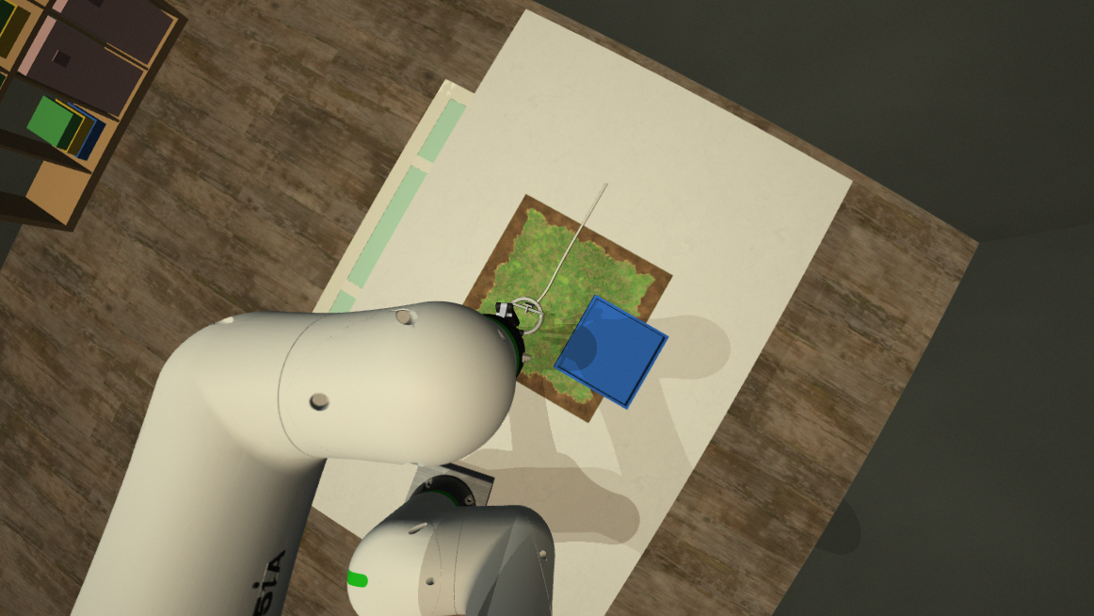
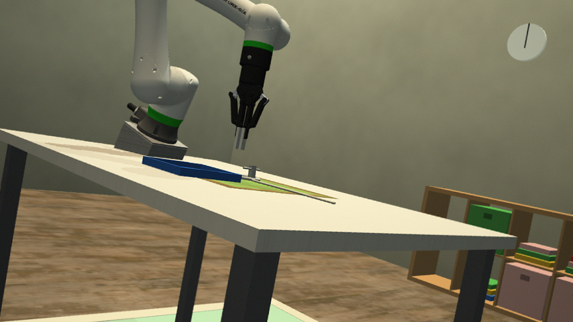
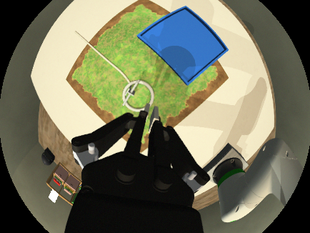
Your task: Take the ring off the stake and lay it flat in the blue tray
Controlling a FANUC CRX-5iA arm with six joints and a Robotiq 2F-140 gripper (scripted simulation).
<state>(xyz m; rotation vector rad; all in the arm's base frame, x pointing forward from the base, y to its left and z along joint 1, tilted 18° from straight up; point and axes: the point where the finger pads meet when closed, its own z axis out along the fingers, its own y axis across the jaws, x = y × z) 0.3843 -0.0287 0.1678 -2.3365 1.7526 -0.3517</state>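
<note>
Now: hand 4 cm short of the ring, 1 cm to the right of it and 11 cm above it. From my hand the other things lie so: blue tray 3 cm ahead, 21 cm to the right, 11 cm below; short grey stake 6 cm ahead, 1 cm to the left, 9 cm below; grass mat 9 cm ahead, 6 cm to the right, 13 cm below.
</note>
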